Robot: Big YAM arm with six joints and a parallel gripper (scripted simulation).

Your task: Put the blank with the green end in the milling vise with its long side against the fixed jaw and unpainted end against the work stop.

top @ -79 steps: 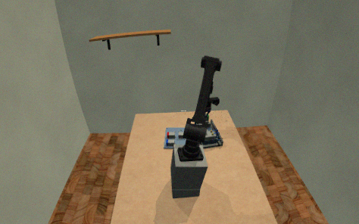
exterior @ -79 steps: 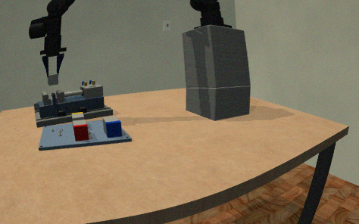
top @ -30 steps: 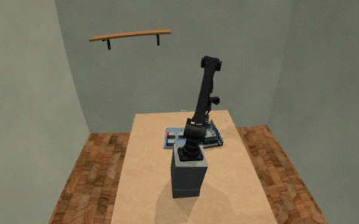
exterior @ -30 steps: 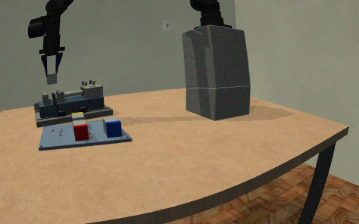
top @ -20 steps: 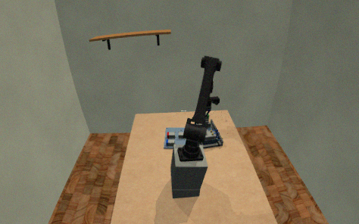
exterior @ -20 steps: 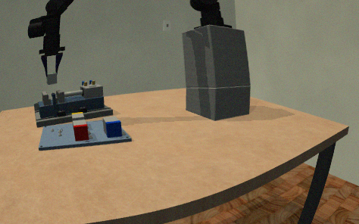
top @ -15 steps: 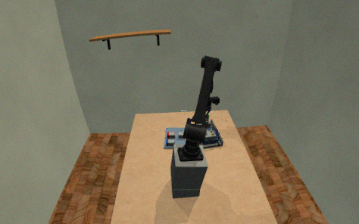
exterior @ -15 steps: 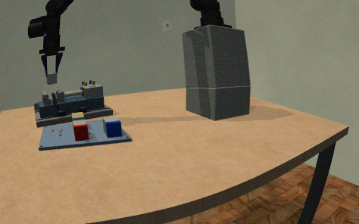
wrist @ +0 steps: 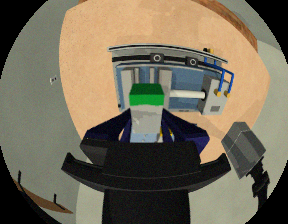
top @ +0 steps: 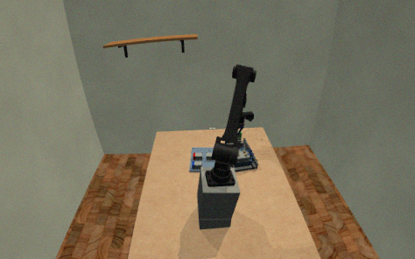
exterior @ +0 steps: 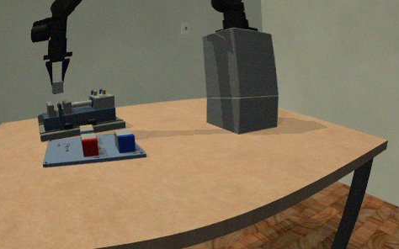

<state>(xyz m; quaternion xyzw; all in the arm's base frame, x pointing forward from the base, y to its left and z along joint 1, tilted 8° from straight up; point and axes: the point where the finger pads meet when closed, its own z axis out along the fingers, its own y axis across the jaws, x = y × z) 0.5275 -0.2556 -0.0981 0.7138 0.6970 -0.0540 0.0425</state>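
Now: the green-ended blank 20 mm below my hand. Round my hand: yellow-ended blank (60 mm behind, 200 mm to the left, 130 mm below); milling vise (70 mm behind, 10 mm to the left, 120 mm below); fixed jaw (30 mm ahead, 10 mm to the left, 80 mm below).
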